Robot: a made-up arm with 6 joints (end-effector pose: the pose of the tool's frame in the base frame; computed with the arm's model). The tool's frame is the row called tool.
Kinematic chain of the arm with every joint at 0, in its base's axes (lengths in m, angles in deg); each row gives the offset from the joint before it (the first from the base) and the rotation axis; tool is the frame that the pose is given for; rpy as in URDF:
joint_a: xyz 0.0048 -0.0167 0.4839 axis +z
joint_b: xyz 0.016 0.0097 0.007 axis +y
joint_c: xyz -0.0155 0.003 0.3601 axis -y
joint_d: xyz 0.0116 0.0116 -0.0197 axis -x
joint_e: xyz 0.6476 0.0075 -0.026 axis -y
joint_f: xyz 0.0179 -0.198 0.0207 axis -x
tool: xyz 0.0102 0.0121 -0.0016 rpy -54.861 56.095 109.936
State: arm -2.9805 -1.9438 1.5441 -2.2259 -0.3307 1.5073
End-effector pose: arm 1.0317 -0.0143 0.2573 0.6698 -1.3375 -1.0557
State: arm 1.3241 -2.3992 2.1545 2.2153 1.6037 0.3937
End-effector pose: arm -0.1727 -0.1742 -0.4400 -0.2819 1.3988 -0.1078
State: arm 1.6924 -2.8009 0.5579 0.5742 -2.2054 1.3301
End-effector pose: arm 0.2541 -0.7073 -0.0307 2.3720 1.3699 -1.4202
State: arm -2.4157 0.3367 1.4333 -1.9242 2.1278 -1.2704
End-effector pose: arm -0.3500 -0.4736 1.2997 1.3247 0.1984 0.8899
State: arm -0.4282 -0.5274 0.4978 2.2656 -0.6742 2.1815
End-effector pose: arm 0.0987 0.0780 1.4632 -1.7619 -2.3213 -0.1488
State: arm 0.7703 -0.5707 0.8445 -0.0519 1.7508 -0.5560
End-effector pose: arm 0.0676 -0.1713 1.4019 1.4399 1.9762 1.6991
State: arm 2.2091 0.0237 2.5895 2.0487 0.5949 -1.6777
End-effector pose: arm 0.2752 -0.5942 1.0943 -1.3031 -2.4336 -0.5591
